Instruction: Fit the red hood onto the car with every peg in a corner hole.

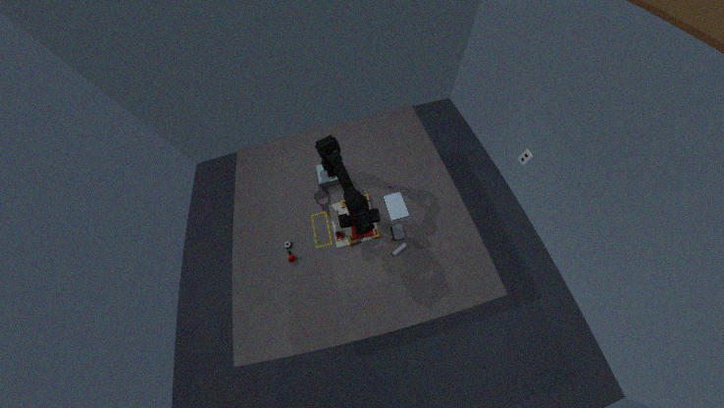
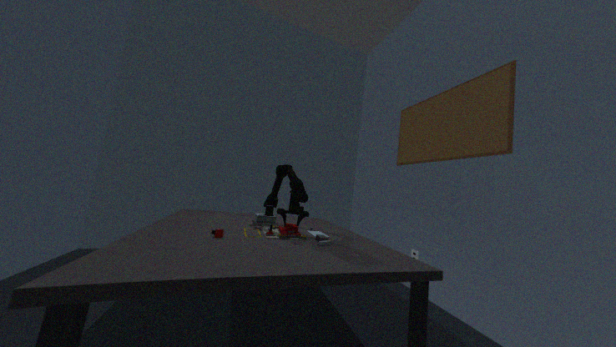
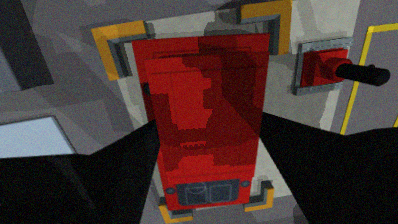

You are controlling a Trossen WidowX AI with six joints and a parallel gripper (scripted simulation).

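Now: the red hood right at my gripper tip. Also, from my gripper tip: white plate (210 mm to the left, 80 mm behind, 50 mm below).
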